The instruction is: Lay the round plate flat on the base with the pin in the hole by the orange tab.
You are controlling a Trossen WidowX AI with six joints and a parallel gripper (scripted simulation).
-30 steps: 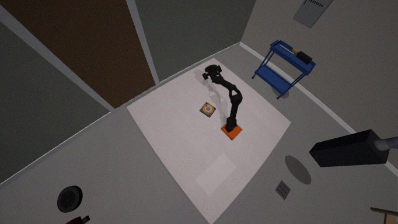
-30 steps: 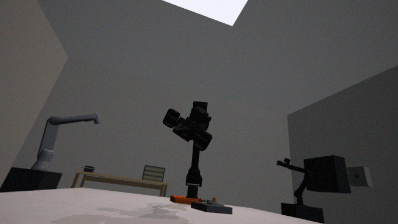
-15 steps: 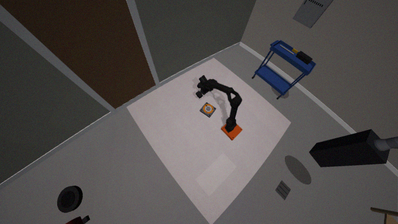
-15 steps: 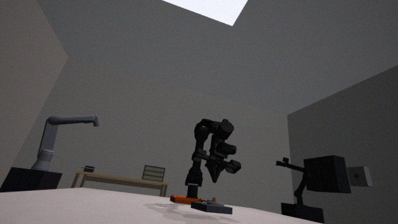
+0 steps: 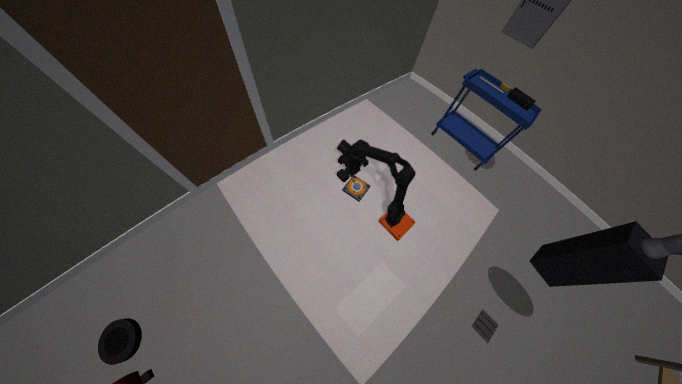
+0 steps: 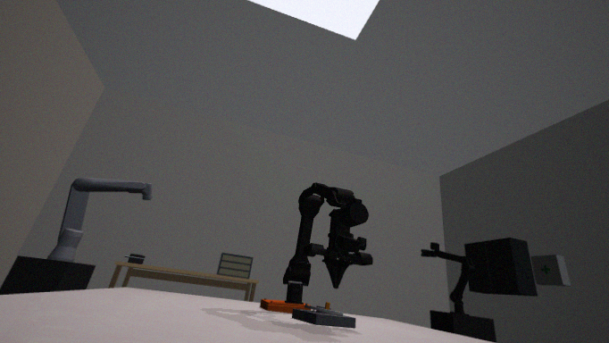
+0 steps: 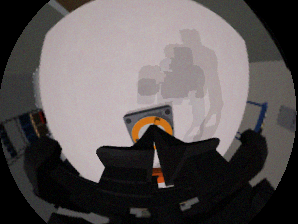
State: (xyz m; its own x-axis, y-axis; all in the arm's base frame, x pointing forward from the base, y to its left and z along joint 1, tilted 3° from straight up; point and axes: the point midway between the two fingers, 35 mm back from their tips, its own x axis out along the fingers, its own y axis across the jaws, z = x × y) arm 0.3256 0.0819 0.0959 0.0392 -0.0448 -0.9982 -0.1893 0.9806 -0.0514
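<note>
Now: gripper tip 3 cm past the round plate, 2 cm to the left of it and 5 cm above it. Round my gripper tip: square base: 5 cm behind, 2 cm to the right, 6 cm below.
</note>
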